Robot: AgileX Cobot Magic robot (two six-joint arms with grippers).
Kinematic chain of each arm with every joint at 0, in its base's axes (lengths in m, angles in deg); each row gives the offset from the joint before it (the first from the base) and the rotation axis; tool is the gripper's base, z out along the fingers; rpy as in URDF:
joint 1: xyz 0 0 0.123 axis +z
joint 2: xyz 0 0 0 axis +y
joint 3: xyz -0.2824 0 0.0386 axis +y
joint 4: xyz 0.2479 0 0.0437 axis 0.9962 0 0.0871
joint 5: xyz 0 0 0 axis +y
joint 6: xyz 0.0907 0 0.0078 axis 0.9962 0 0.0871
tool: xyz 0 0 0 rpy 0 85 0
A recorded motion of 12 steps. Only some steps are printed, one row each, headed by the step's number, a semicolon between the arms.
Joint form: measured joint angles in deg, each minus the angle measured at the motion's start. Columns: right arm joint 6, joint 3, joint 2, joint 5, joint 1, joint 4; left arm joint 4, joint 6, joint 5, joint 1, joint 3, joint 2.
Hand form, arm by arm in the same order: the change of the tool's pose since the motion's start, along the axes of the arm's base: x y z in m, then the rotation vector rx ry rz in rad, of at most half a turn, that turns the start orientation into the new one. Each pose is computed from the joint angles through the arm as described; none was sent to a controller.
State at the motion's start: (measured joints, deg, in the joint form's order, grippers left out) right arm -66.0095 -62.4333 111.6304 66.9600 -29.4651 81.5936; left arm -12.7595 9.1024 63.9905 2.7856 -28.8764 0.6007
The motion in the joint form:
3: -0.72 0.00 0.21 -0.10 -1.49 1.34; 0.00 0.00 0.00 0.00 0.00 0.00
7: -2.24 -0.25 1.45 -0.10 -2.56 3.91; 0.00 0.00 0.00 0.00 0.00 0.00
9: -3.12 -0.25 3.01 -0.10 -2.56 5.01; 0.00 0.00 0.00 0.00 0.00 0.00
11: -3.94 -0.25 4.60 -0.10 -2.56 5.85; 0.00 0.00 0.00 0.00 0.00 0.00
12: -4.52 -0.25 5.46 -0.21 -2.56 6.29; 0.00 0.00 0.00 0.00 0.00 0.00
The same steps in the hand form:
3: -0.0012 -0.0097 0.0000 0.0073 -0.0135 -0.0390; 0.0000 0.0000 0.0000 0.0000 0.0000 0.0000
7: 0.0008 -0.0183 -0.0041 0.0260 -0.0329 -0.0803; 0.0000 0.0000 0.0000 0.0000 0.0000 0.0000
9: 0.0029 -0.0195 -0.0128 0.0409 -0.0265 -0.0895; 0.0000 0.0000 0.0000 0.0000 0.0000 0.0000
11: 0.0046 -0.0205 -0.0220 0.0537 -0.0171 -0.0961; 0.0000 0.0000 0.0000 0.0000 0.0000 0.0000
12: 0.0055 -0.0211 -0.0272 0.0576 -0.0129 -0.1000; 0.0000 0.0000 0.0000 0.0000 0.0000 0.0000

